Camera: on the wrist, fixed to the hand. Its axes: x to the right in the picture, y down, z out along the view.
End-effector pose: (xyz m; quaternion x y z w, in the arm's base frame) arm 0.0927 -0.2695 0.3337 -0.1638 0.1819 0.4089 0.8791
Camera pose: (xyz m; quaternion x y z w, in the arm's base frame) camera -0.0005 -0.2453 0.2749 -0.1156 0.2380 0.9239 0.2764
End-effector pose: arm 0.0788 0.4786 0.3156 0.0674 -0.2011 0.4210 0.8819
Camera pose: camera 0.0152 0.5469 0.2521 -0.2334 -0.1908 0.8982 0.3200
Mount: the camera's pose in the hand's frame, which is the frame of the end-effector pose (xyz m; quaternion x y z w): -0.0132 0.0956 -0.0585 -0.1271 0.0549 0.7172 0.6830
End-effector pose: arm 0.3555 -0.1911 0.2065 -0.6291 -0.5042 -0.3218 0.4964
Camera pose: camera 0.4485 -0.2507 0.1834 -0.8367 0.1750 0.0376 0.5176
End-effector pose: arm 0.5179 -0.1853 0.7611 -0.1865 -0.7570 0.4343 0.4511
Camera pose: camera 0.5638 -0.1127 0.6879 -0.7515 -0.4137 0.5137 0.0145
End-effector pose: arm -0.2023 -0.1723 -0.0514 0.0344 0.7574 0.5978 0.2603
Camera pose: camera -0.2412 -0.2020 0.0503 -0.5008 -0.4309 -0.6931 0.2882
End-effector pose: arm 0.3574 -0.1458 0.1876 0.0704 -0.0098 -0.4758 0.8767
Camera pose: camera 0.4347 -0.0767 0.1430 -0.0443 0.0514 0.3064 0.9495
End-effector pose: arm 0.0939 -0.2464 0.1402 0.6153 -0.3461 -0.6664 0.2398
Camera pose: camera 0.1431 -0.3080 0.2210 0.1781 -0.5798 -0.2934 0.7389
